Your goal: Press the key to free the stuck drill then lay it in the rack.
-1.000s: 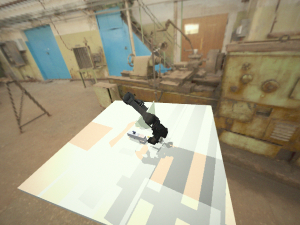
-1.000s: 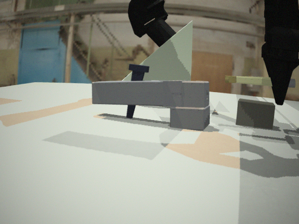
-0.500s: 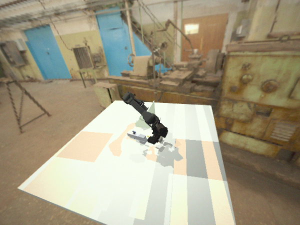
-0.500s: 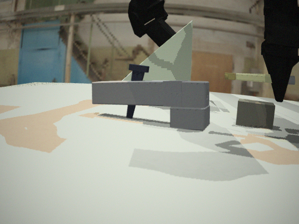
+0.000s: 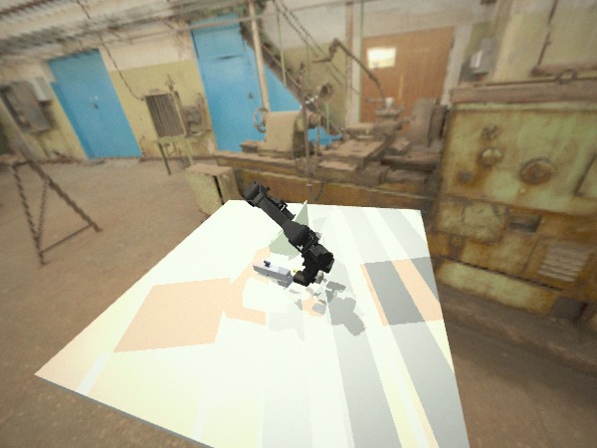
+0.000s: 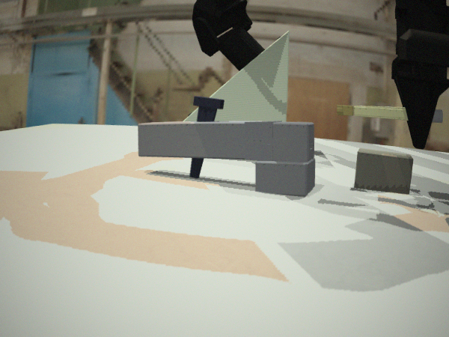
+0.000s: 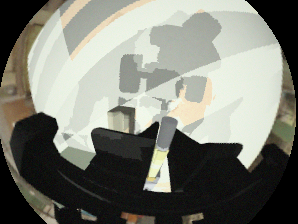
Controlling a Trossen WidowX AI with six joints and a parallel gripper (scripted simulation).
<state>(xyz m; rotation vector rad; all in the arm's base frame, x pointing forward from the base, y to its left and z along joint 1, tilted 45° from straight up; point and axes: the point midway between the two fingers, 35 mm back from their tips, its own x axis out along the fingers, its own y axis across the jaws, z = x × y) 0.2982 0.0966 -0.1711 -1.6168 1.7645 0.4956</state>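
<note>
Right now the drill is 40 mm to the right of my gripper tip, 30 mm above it and 10 mm behind it. From my gripper tip the other things lie so: grey housing bar: 200 mm to the right, 40 mm behind, 20 mm below; then key: 220 mm to the right, 50 mm behind; then grey-brown block: 80 mm behind, 40 mm below, 20 mm to the right.
</note>
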